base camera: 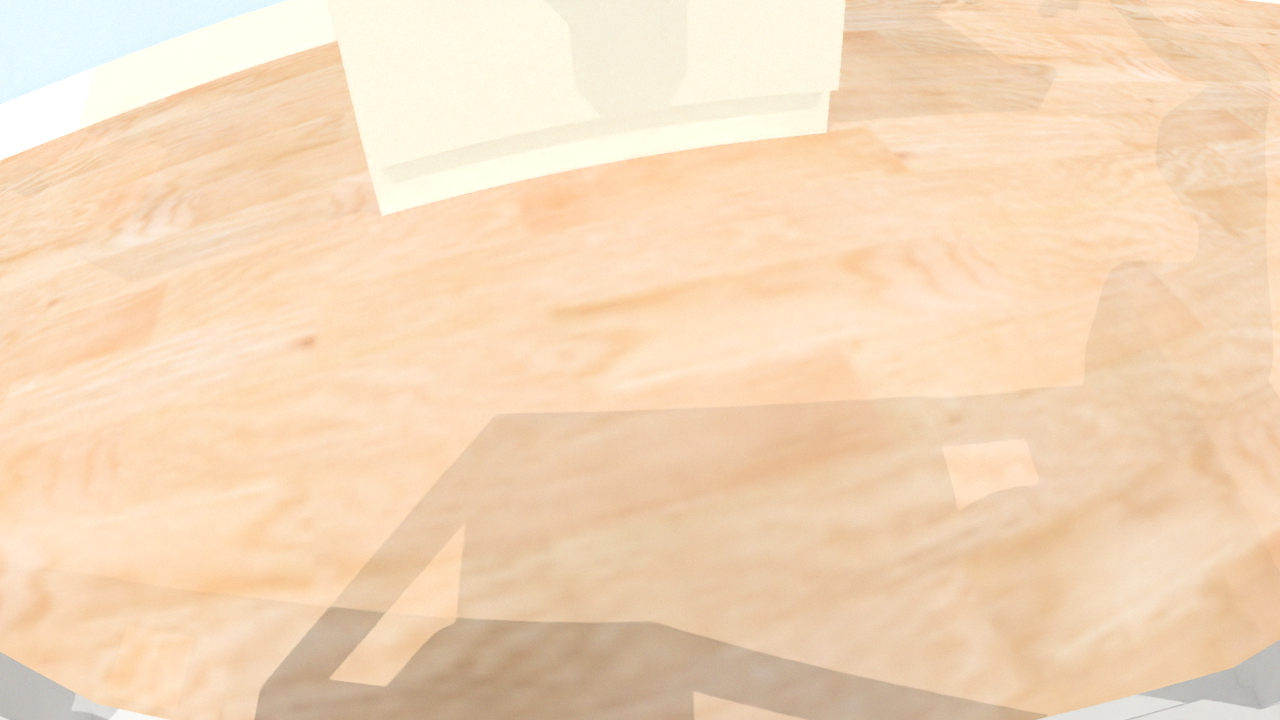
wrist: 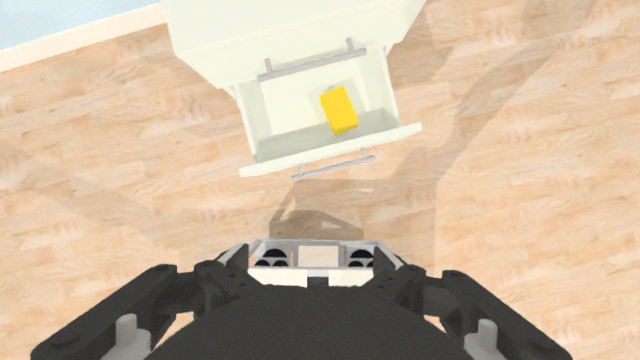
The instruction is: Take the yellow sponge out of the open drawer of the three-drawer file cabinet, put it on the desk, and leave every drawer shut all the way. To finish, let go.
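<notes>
The yellow sponge lies in the open drawer of the white file cabinet, right of the drawer's middle and near its front panel. The open drawer's handle is on the near side. A closed drawer with its bar handle is above it. My gripper is open and empty, with its fingers wide apart. In the wrist view it is on the near side of the open drawer, apart from it and from the sponge. The desk does not show in either view.
The cabinet stands on the wooden floor, with a blue wall and a pale baseboard at the upper left. The open drawer juts out from the cabinet toward me. Shadows of the robot fall on the floor.
</notes>
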